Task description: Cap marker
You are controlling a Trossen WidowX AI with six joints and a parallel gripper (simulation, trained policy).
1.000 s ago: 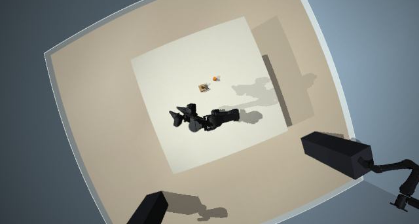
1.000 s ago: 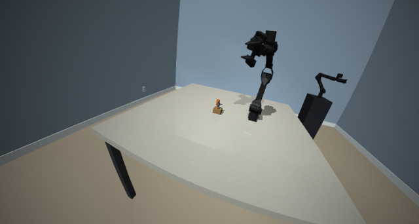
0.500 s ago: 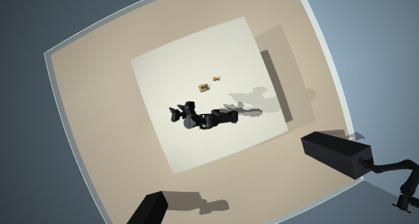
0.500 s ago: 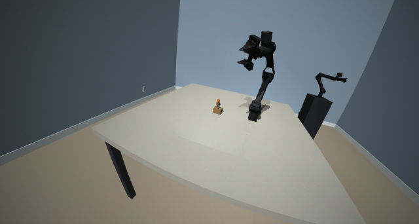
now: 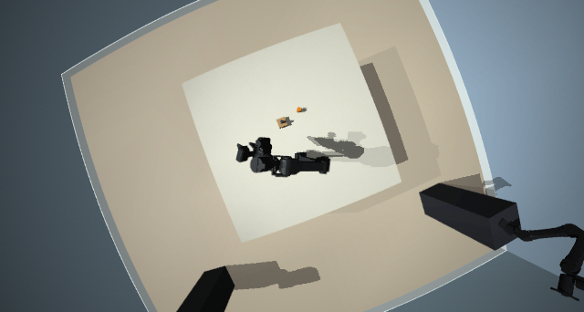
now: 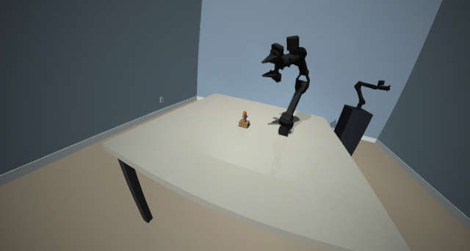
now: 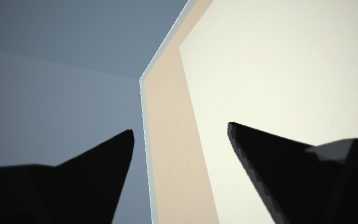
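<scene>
My gripper tip is now 130 mm short of the orange cap, 340 mm to the left of it and 380 mm above it. From my gripper tip the other things lie so: tan holder block 90 mm ahead, 200 mm to the right, 380 mm below.
</scene>
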